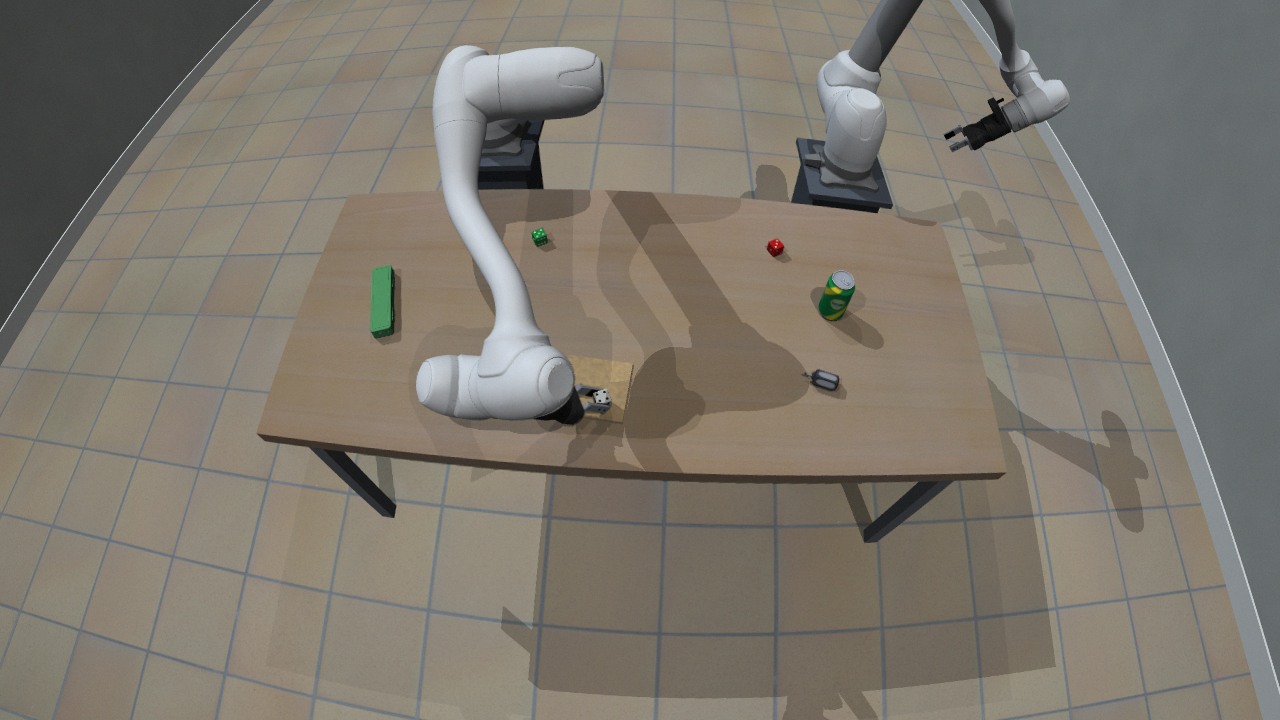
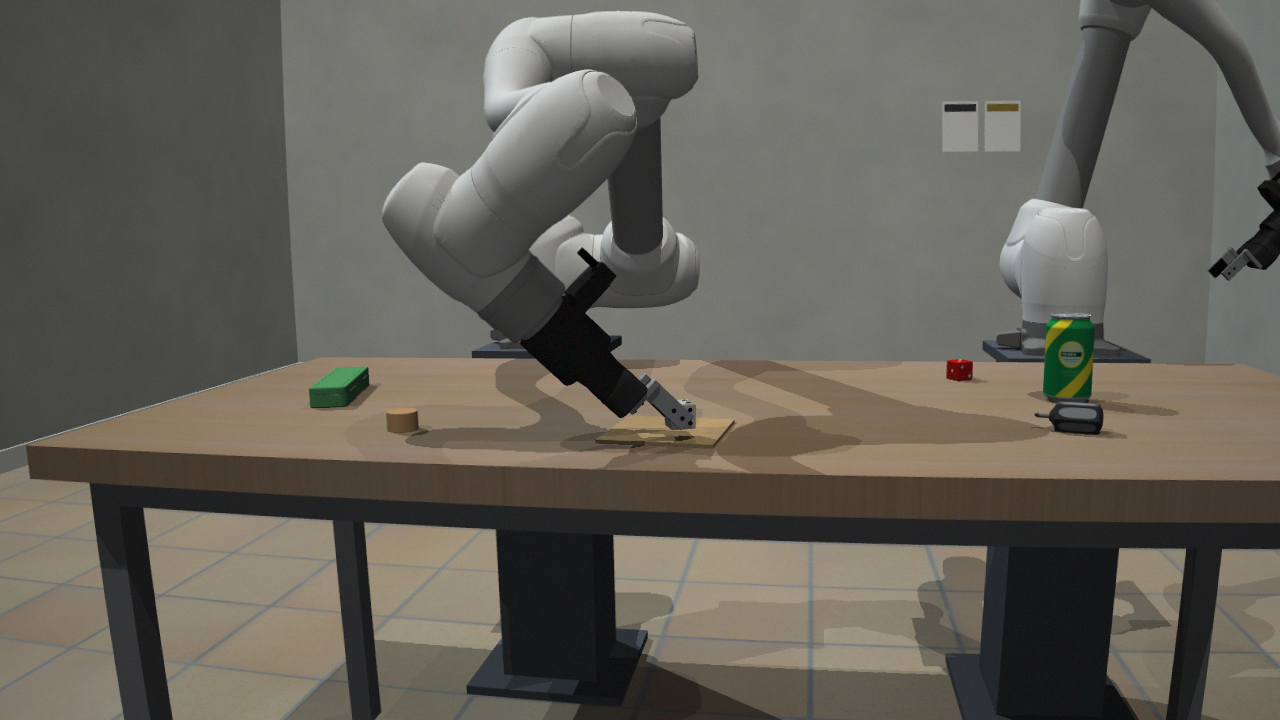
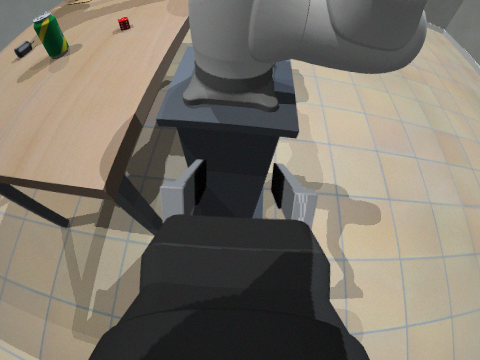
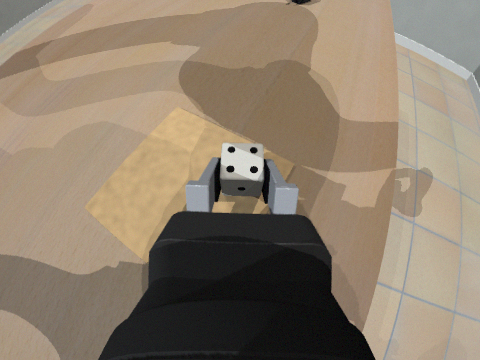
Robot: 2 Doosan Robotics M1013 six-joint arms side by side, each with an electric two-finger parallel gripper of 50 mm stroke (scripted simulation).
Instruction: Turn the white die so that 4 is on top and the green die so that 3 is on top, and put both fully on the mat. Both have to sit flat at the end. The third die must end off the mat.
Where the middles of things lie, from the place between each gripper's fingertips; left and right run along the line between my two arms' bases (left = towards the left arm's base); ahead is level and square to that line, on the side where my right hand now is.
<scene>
Right now my right hand (image 2: 681, 419) is 50 mm past the tan mat (image 2: 636, 430), 10 mm to the left of it and 40 mm above it. Also, from my right hand: can (image 2: 1069, 341): 310 mm behind, 510 mm to the left, 20 mm above; wooden disc (image 2: 401, 420): 10 mm behind, 350 mm to the right, 30 mm below; dark grey object (image 2: 1087, 418): 110 mm behind, 470 mm to the left, 20 mm below.
My left gripper (image 2: 1218, 275) is now 590 mm short of the can, 430 mm to the left of it and 100 mm above it. The rest, counted from my left hand: tan mat (950 mm to the right, 850 mm ahead, 160 mm below); dark grey object (790 mm ahead, 470 mm to the right, 140 mm below).
</scene>
